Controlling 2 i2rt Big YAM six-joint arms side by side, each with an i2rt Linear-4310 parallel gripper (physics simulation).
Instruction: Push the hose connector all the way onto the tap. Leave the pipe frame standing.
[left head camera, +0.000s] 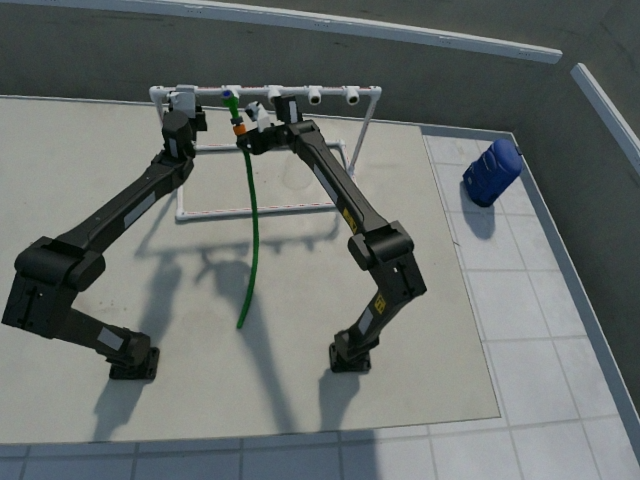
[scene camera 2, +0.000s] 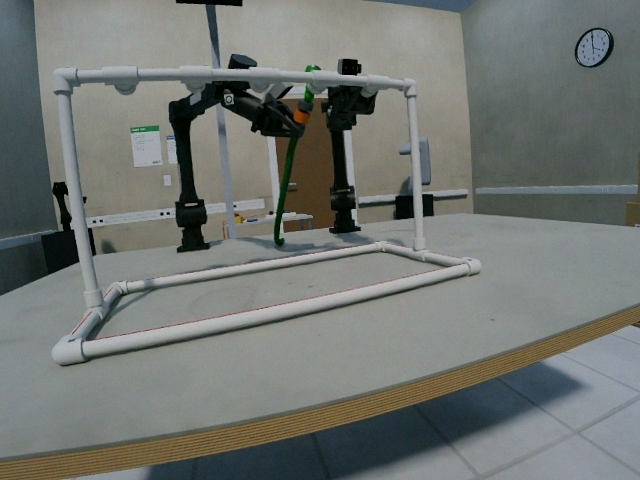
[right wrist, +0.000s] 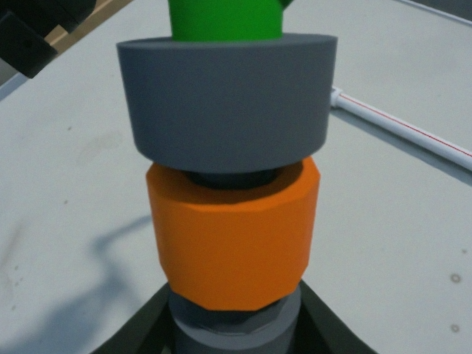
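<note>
The orange hose connector sits below the tap's grey collar. A dark neck enters its open top; part of the opening shows in the right wrist view. The green tap hangs from the top bar. My right gripper is shut on the connector's grey lower part. My left gripper is shut on the pipe frame near one end of its top bar; its fingertips are mostly hidden. The frame stands upright.
The green hose hangs from the connector down to the table, its free end between the arm bases. White tees line the top bar beside the right arm. A blue bag stands on the tiled floor.
</note>
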